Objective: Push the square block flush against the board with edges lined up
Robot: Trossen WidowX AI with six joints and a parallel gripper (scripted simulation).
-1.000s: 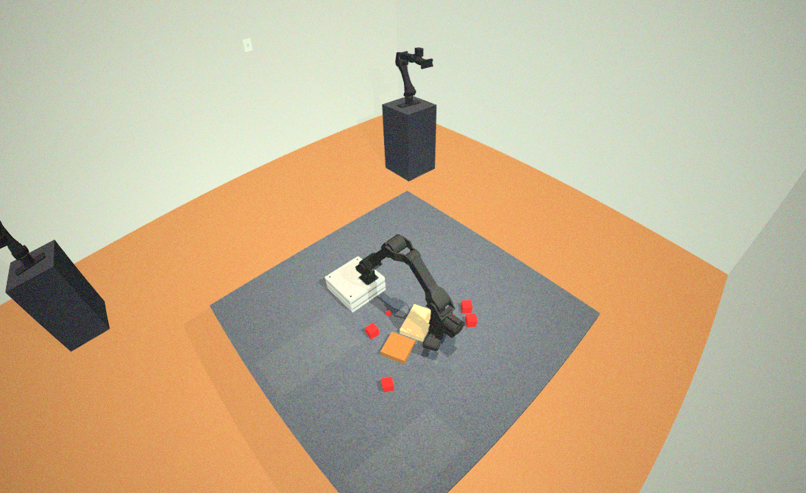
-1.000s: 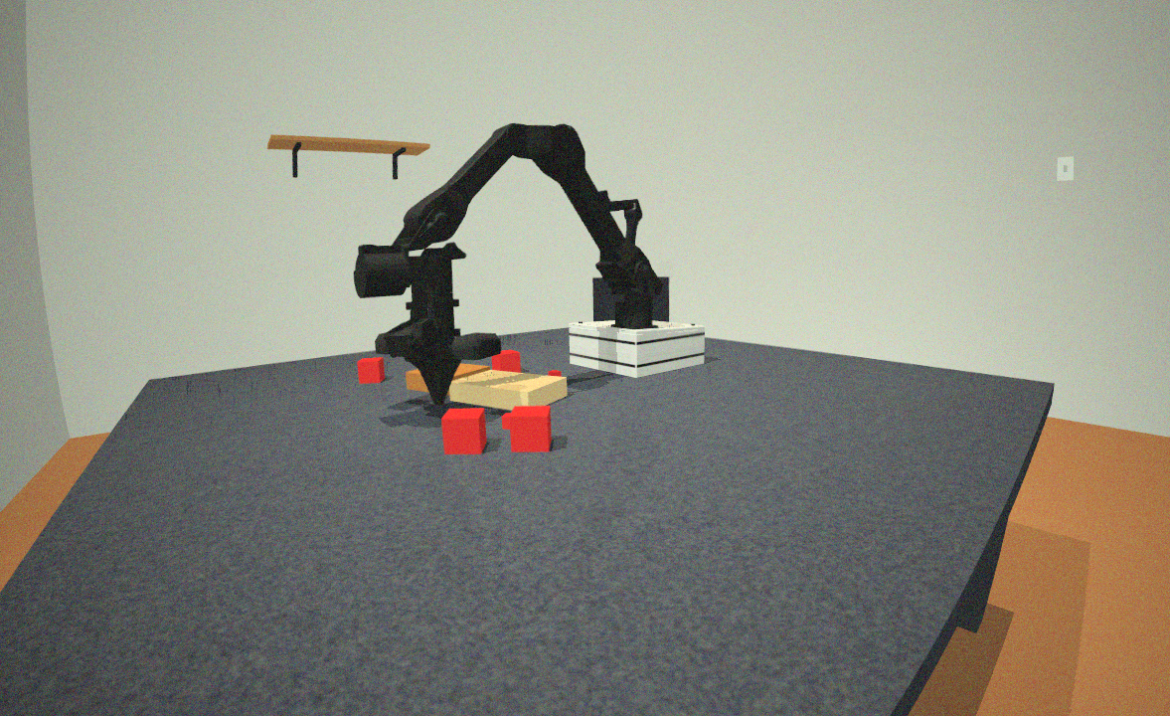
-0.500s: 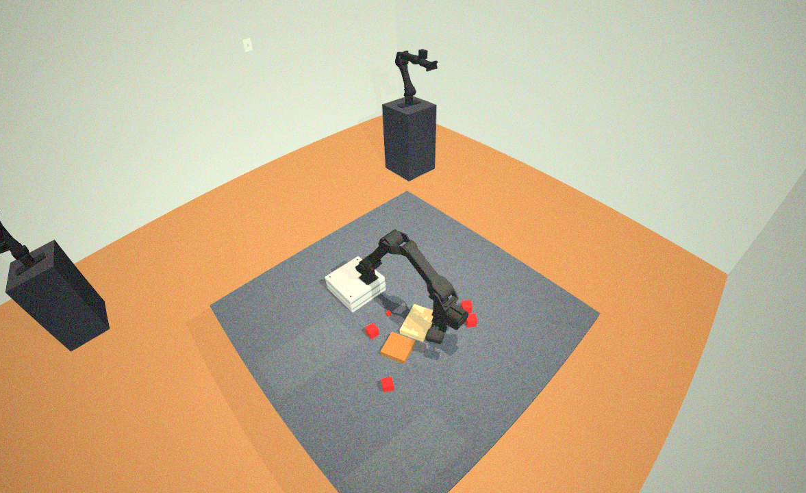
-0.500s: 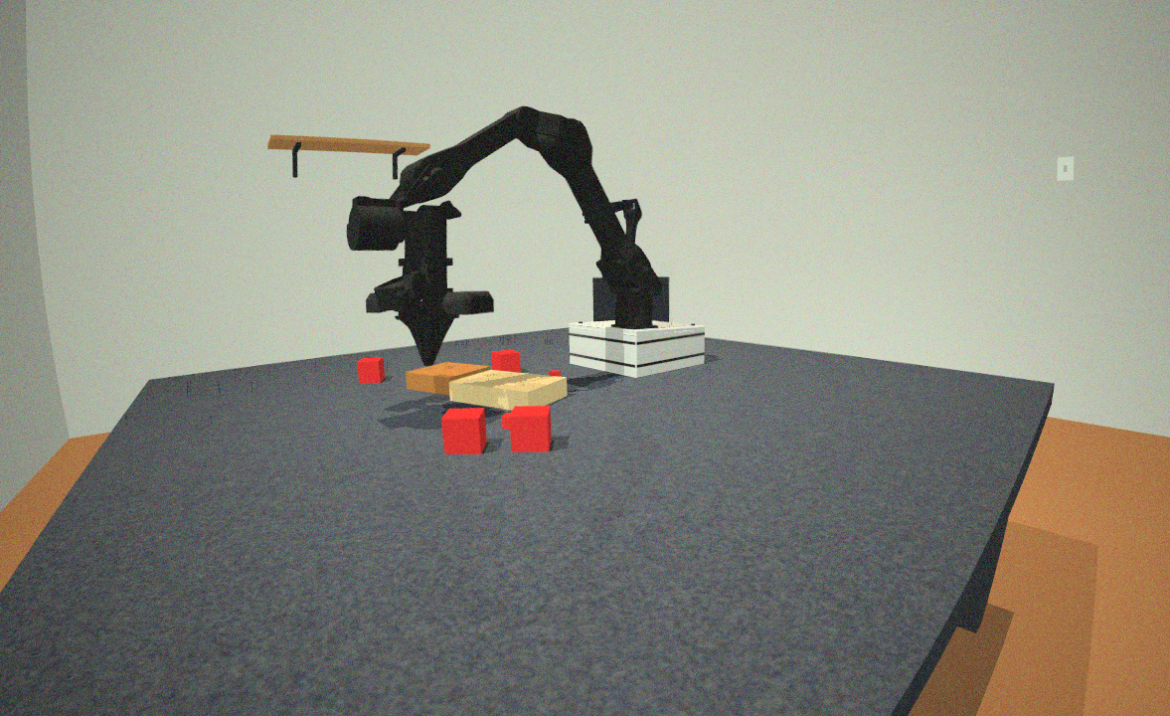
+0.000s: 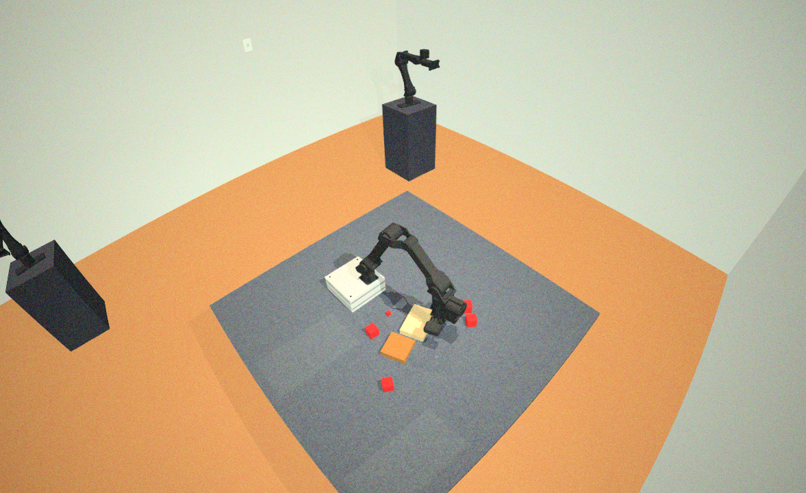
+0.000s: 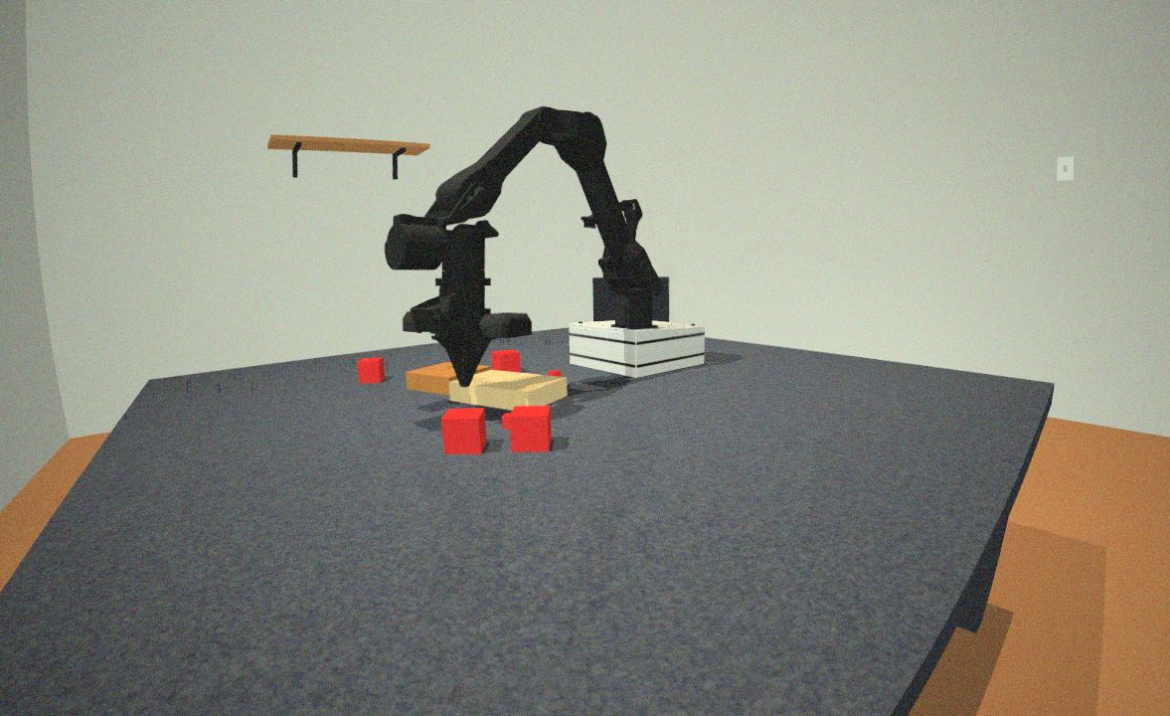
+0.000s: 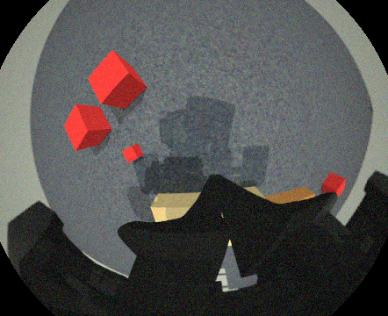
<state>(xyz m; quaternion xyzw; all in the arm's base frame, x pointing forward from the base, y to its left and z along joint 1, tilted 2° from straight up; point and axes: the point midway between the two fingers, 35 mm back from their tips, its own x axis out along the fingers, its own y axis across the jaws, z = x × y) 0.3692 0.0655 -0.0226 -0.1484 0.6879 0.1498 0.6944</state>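
Now: the cream board 90 mm behind my gripper tip, 30 mm to the right of it and 20 mm below it. The rest, counted from my gripper tip: square block 50 mm behind, 180 mm to the right, 20 mm below.
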